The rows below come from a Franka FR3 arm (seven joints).
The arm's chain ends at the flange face. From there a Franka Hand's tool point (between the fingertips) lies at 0.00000 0.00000 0.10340 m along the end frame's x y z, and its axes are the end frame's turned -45 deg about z.
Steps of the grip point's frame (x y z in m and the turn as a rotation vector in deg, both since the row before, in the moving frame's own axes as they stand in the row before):
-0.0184, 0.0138, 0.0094, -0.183, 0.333, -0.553
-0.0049, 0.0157, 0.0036, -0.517, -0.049, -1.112
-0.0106, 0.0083, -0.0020, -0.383, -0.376, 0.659
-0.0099, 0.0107, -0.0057, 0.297, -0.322, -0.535
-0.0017, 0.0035, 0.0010, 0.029, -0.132, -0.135
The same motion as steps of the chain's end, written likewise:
-0.0039, 0.0230, 0.0094, 0.106, 0.365, -0.553
0.0070, 0.0138, 0.0036, -0.400, 0.331, -1.112
-0.0016, 0.0124, -0.0020, -0.537, 0.005, 0.659
0.0014, 0.0145, -0.0057, -0.018, -0.438, -0.535
0.0015, 0.0035, 0.0010, -0.073, -0.114, -0.135

